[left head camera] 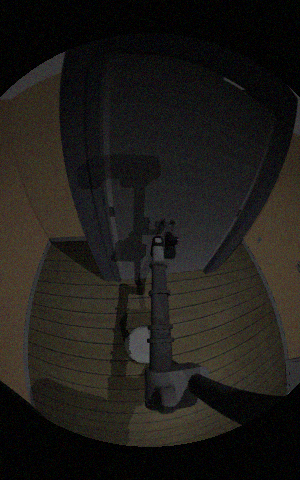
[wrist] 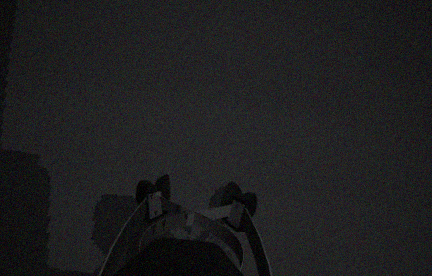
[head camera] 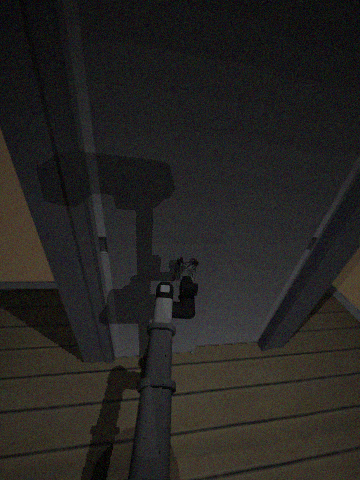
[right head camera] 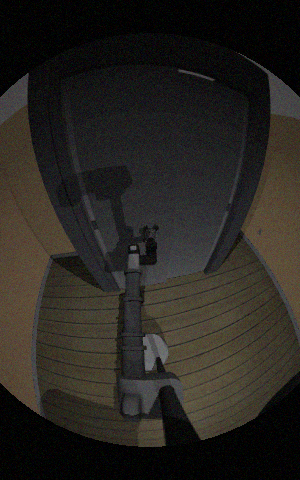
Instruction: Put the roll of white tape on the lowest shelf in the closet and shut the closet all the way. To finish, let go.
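Pixels of known places: gripper, fingertip midpoint: (left head camera: 167, 220) (wrist: 199, 194) (head camera: 188, 259) (right head camera: 151, 225); robot's base, origin of the base link: (left head camera: 144, 343) (right head camera: 147, 350).
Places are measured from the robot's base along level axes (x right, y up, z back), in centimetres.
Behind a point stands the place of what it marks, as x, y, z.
Observation:
A large flat grey panel (head camera: 225, 200) @[22.8, 125.6, -85.7] (left head camera: 185, 140) @[11.9, 150.2, -84.3] (right head camera: 165, 140) @[20.3, 151.5, -85.3] (wrist: 300, 125) @[20.8, 101.4, -85.4] fills the opening of a dark frame (head camera: 295, 290) @[85.1, 67.6, -93.2] (left head camera: 85, 150) @[-39.5, 143.7, -76.6] (right head camera: 52, 165) @[-42.7, 149.1, -76.2]; it looks like a closed door, but I cannot tell whether it is the closet's. My gripper (head camera: 186, 261) @[10.9, 93.6, -83.8] (left head camera: 165, 223) @[10.9, 93.6, -83.8] (right head camera: 151, 229) @[10.9, 93.6, -83.8] (wrist: 199, 194) @[10.9, 93.6, -83.8] is in front of the panel's lower part, fingers pointing at it. The fingers are spread apart with nothing between them, so it is open. In the dark I cannot tell whether the tips touch the panel. The roll of white tape and the lowest shelf do not show in these views.
My arm (head camera: 156, 400) @[0.4, 105.7, -23.4] (left head camera: 161, 305) @[0.7, 105.7, -20.8] (right head camera: 133, 315) @[1.1, 105.7, -19.8] reaches over the plank floor (head camera: 275, 400) @[83.3, -2.8, -56.7] (left head camera: 225, 320) @[104.9, -2.8, -15.9] (right head camera: 210, 340) @[70.8, -2.7, 0.1]. A pale round thing (left head camera: 139, 345) @[-5.7, 18.7, 1.2] (right head camera: 159, 347) @[12.2, 18.6, -3.8] lies partly behind the arm. Orange walls (left head camera: 30, 190) @[-166.5, 100.0, -136.0] (right head camera: 280, 165) @[204.2, 157.0, -140.6] stand on both sides. My shadow falls on the panel.

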